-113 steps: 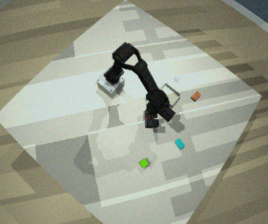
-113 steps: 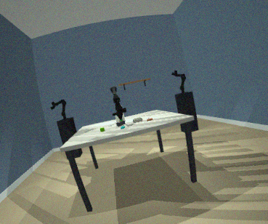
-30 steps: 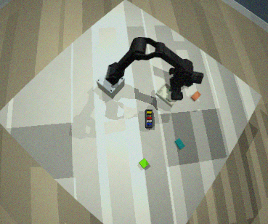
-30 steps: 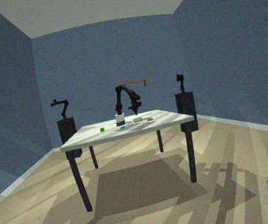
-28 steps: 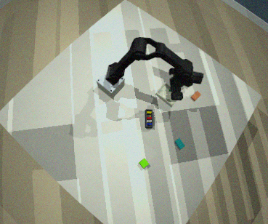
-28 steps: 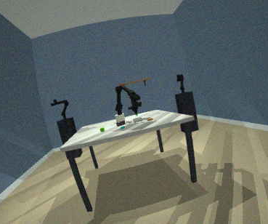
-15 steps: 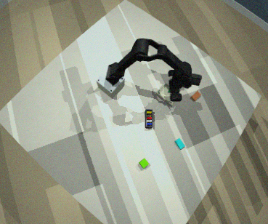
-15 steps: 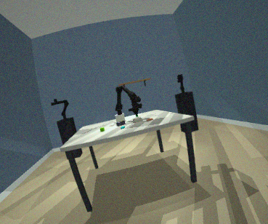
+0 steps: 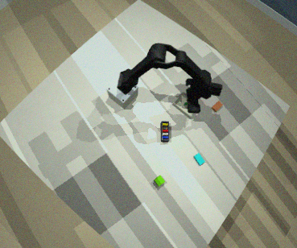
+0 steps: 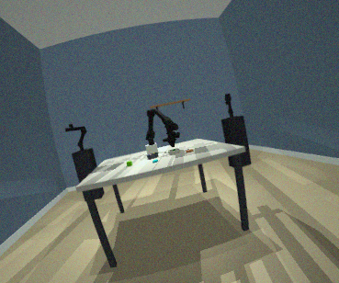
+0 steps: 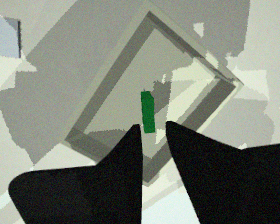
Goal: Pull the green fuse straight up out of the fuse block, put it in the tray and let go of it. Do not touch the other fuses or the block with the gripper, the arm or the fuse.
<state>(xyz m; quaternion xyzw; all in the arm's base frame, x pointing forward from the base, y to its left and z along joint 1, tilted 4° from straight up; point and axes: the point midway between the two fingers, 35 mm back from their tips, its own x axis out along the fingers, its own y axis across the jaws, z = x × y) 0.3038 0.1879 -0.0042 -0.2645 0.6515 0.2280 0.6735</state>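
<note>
My gripper tip is now 30 mm above the green fuse. From my gripper tip the other things lie so: shallow pale tray (50 mm below).
</note>
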